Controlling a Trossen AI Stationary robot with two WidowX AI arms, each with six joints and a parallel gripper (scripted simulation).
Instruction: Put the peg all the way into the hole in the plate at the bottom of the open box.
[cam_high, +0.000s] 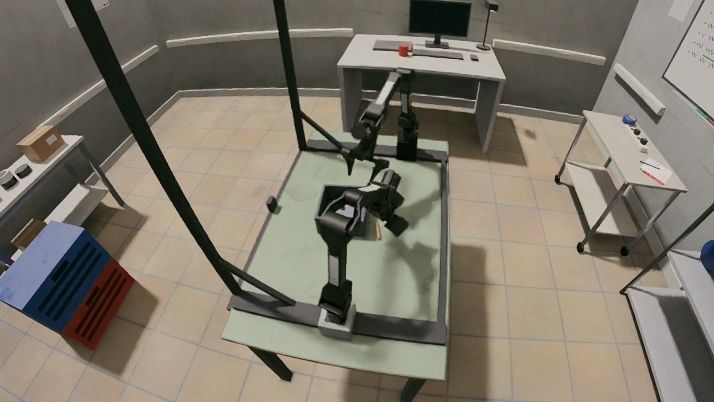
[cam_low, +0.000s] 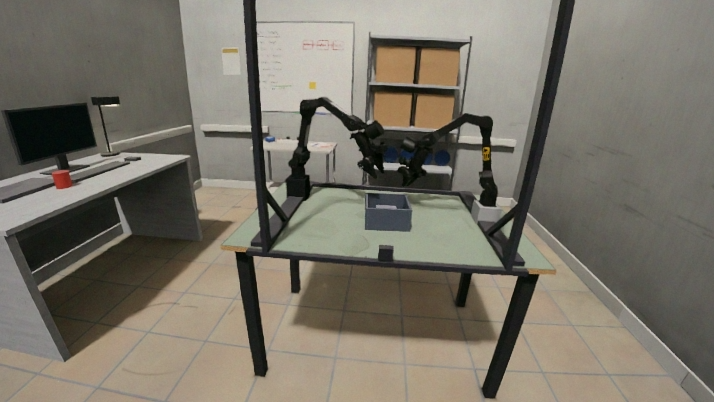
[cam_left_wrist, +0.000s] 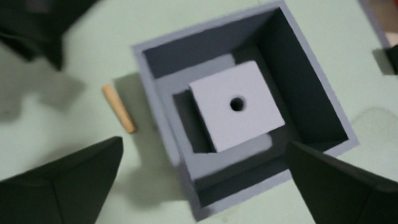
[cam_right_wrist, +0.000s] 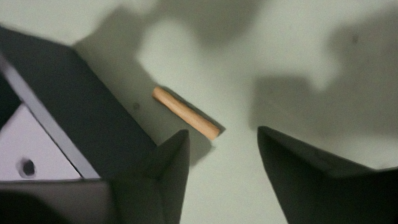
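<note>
My right gripper is now 13 cm above the wooden peg, 4 cm to the right of it and 4 cm past it. The rest, counted from my right hand: dark frame rail: 21 cm ahead, 14 cm to the left, 13 cm below; then plate: 20 cm behind, 10 cm below, 7 cm to the left; then box: 20 cm behind, 11 cm below, 7 cm to the left.
</note>
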